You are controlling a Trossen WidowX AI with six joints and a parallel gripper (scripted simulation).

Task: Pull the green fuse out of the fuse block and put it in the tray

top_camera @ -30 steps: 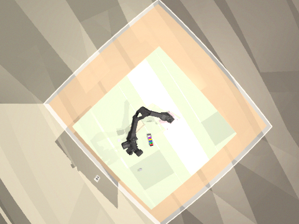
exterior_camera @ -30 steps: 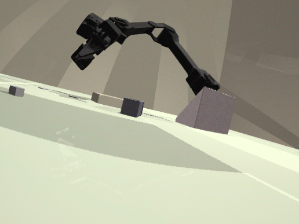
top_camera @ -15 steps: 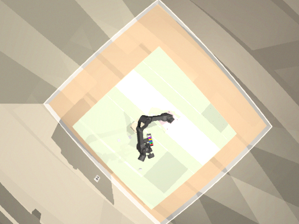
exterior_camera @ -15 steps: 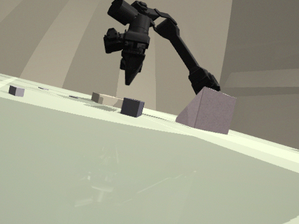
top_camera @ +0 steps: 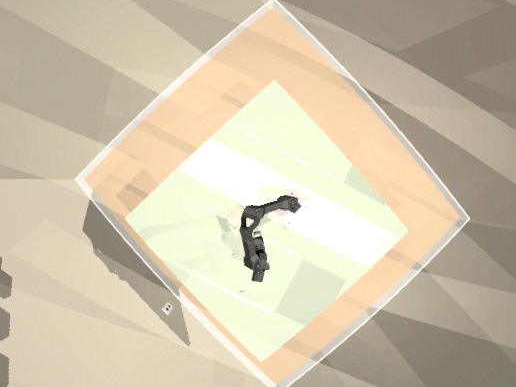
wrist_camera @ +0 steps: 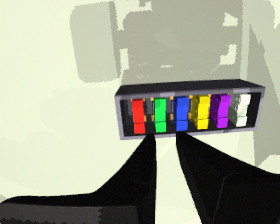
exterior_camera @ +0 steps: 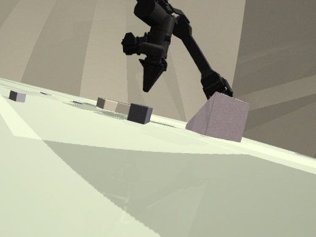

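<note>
Now: the green fuse 50 mm below my gripper tip. From my gripper tip the other things lie so: tray 230 mm to the right, 70 mm below, 30 mm behind.
</note>
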